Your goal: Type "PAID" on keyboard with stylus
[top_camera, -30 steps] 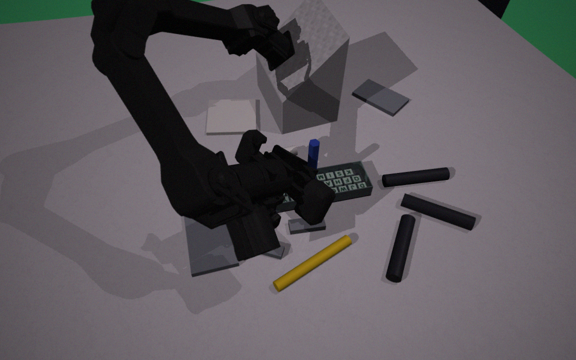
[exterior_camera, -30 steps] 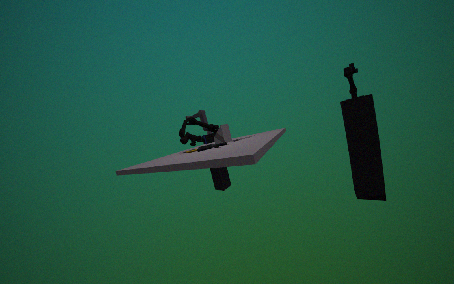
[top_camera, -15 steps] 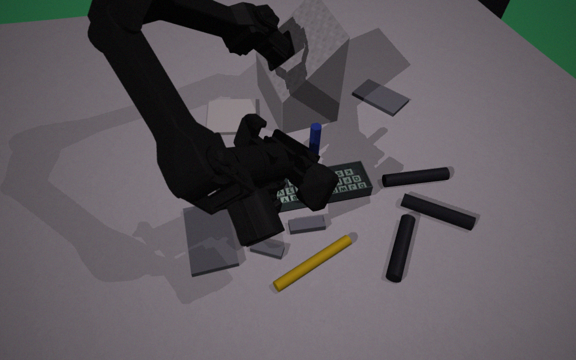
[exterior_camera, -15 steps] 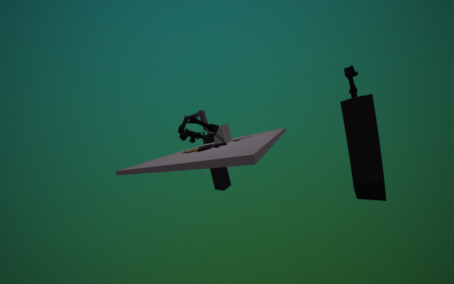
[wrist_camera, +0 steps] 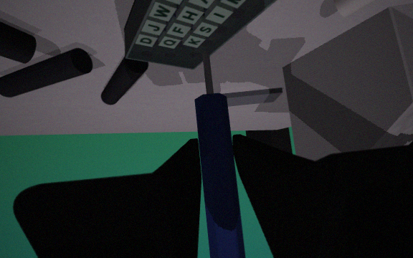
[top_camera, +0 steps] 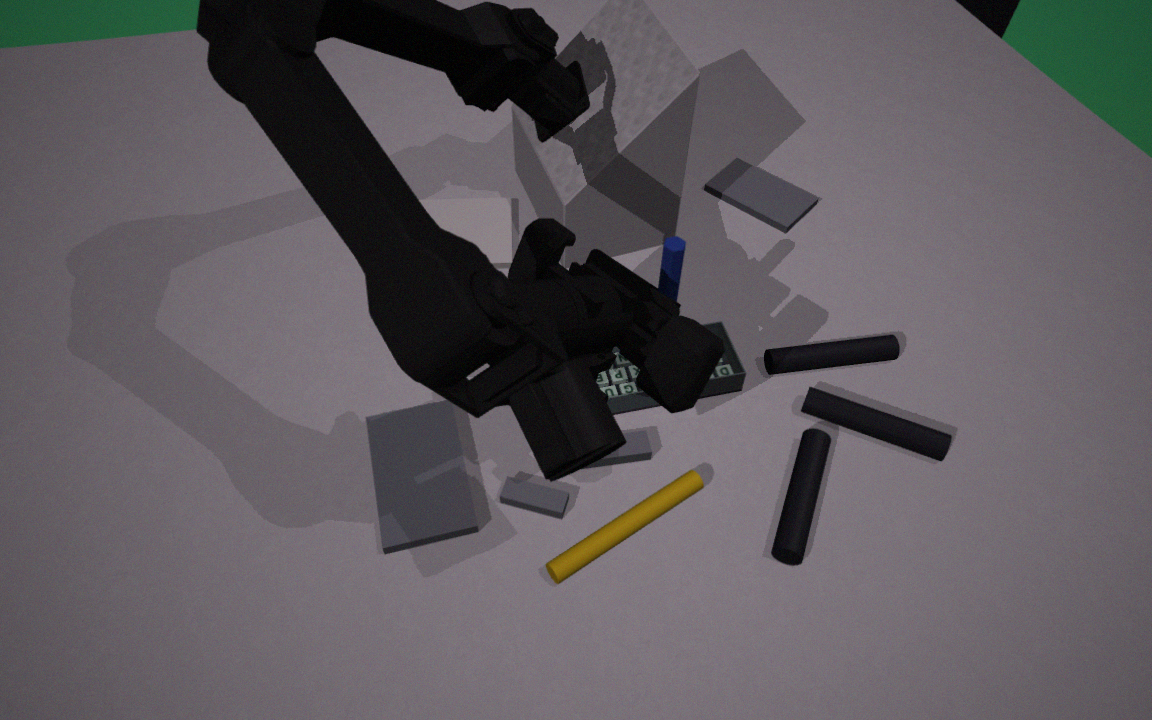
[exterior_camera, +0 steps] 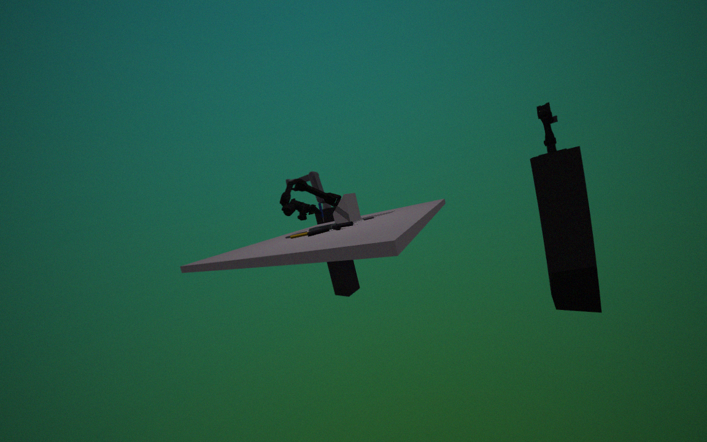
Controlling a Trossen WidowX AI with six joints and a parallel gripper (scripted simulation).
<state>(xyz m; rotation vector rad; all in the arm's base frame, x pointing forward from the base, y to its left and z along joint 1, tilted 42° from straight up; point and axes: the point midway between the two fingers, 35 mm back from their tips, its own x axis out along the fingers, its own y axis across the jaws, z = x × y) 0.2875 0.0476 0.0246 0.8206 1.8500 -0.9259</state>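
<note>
Now: the pale cylinder 10 cm below my gripper tip, 10 cm behind it and 9 cm to the right of it. The rest, counted from my gripper tip: stylus 1 cm below; yellow cylinder 15 cm ahead, 10 cm below, 6 cm to the right; grey slab 23 cm behind, 18 cm to the left, 10 cm below.
</note>
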